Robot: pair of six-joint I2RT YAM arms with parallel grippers.
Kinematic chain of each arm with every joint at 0, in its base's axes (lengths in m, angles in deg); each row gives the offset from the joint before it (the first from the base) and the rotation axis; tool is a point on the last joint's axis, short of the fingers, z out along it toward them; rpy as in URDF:
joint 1: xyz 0 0 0.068 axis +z
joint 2: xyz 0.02 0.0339 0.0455 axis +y
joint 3: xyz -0.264 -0.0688 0 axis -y
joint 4: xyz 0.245 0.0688 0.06 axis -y
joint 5: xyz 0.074 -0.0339 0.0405 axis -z
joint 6: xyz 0.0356 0 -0.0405 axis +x
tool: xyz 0 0 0 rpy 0 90 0
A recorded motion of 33 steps. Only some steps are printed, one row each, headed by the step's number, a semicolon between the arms.
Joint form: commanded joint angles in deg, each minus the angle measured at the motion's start. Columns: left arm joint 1, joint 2, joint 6, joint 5, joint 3, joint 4; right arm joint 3, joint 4, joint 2, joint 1, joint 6, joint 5.
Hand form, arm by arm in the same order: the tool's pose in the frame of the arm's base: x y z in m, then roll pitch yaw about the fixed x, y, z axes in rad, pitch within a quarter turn. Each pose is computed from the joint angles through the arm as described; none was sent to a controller.
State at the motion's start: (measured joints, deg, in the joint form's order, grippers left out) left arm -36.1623 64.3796 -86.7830 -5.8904 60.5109 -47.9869; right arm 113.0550 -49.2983 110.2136 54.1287 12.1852 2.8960
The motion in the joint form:
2: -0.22 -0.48 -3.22 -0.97 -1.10 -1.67; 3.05 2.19 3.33 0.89 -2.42 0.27
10: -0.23 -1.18 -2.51 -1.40 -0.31 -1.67; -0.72 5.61 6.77 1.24 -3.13 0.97
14: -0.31 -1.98 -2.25 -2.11 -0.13 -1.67; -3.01 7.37 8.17 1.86 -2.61 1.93
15: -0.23 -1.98 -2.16 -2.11 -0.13 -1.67; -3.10 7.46 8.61 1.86 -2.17 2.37
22: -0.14 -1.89 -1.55 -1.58 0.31 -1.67; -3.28 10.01 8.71 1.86 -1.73 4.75
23: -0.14 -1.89 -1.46 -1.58 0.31 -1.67; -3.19 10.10 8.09 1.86 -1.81 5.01
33: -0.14 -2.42 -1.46 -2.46 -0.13 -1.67; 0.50 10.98 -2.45 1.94 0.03 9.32
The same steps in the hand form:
2: 0.1771 -0.1252 0.3026 -2.5124 0.0969 -2.1354; 0.2571 0.3640 0.3496 3.0241 0.7880 -2.4238
10: 0.1758 -0.1240 0.3093 -2.4869 0.1086 -2.1384; 0.2643 0.3785 0.3069 3.0681 0.7267 -2.3869
14: 0.1737 -0.1223 0.3131 -2.4695 0.1199 -2.1337; 0.2635 0.3851 0.2854 3.0861 0.6959 -2.3821
15: 0.1739 -0.1220 0.3131 -2.4696 0.1209 -2.1335; 0.2644 0.3860 0.2816 3.0895 0.6893 -2.3907
22: 0.1744 -0.1224 0.3152 -2.4650 0.1199 -2.1454; 0.2677 0.3883 0.2831 3.1113 0.7349 -2.4093
23: 0.1744 -0.1224 0.3152 -2.4651 0.1209 -2.1467; 0.2669 0.3868 0.2886 3.1124 0.7493 -2.4105
33: 0.1730 -0.1207 0.3146 -2.4628 0.1328 -2.1368; 0.2463 0.3525 0.3908 3.0144 1.0124 -2.5640

